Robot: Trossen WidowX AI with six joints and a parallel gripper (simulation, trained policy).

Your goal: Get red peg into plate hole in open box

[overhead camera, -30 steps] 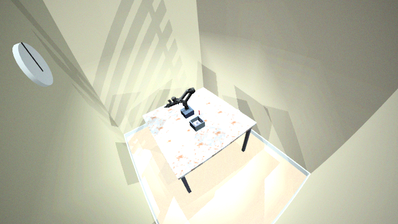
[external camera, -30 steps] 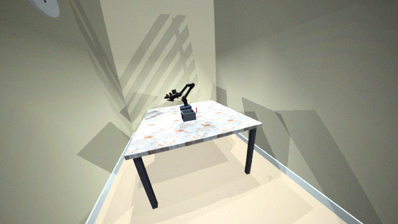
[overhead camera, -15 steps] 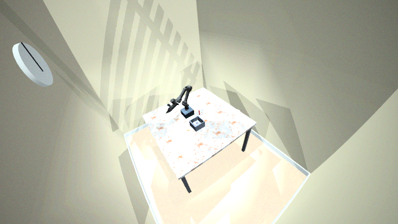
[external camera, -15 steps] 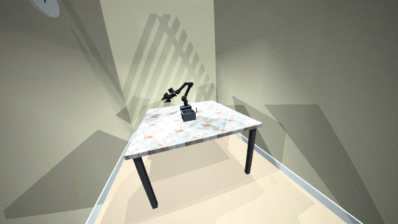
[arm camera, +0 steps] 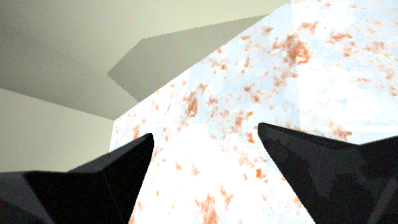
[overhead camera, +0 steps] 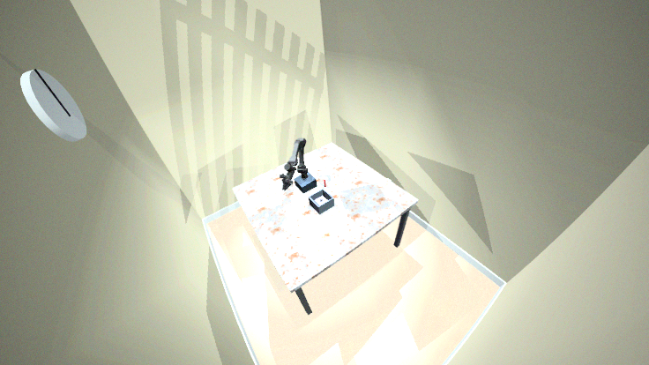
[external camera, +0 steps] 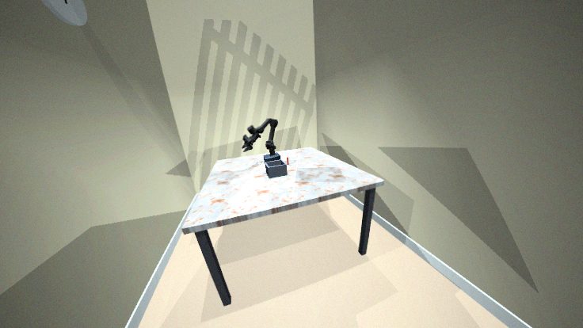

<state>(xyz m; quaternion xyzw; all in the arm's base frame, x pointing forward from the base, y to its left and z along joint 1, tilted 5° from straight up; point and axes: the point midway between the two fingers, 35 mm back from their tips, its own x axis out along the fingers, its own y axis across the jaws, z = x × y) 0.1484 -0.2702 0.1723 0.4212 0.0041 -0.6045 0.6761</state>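
Right now the red peg is 10 mm ahead of my gripper tip, 420 mm to the left of it and 180 mm below it. From my gripper tip the other things lie so: plate 180 mm ahead, 240 mm to the left, 170 mm below; box 180 mm ahead, 240 mm to the left, 190 mm below.
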